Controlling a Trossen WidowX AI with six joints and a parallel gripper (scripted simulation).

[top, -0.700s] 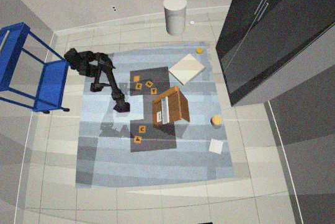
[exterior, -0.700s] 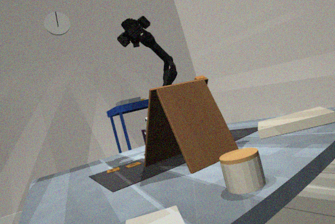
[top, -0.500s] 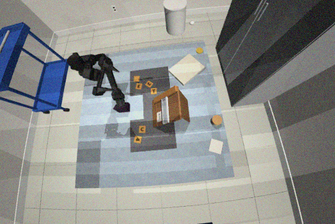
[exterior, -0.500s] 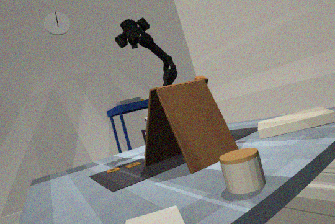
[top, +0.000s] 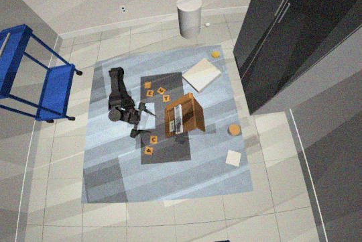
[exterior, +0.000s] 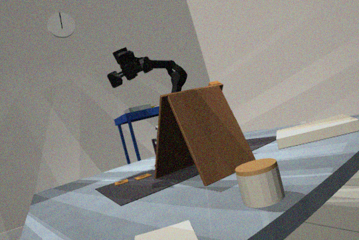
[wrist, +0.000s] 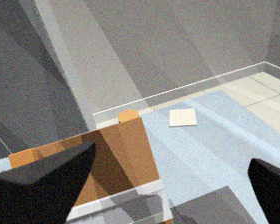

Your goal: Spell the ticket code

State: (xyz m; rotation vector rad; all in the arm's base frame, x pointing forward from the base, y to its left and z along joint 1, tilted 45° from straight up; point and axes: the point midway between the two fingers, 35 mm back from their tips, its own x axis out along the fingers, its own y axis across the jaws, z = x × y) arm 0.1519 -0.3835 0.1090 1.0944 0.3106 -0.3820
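Right now the white ticket is 320 mm below my gripper tip, 70 mm ahead of it and 40 mm to the left of it. The rest, counted from my gripper tip: cream slab (450 mm to the left, 410 mm ahead, 390 mm below); tan-lidded jar (520 mm ahead, 380 mm below, 90 mm to the right); white card (460 mm ahead, 410 mm below, 290 mm to the right).
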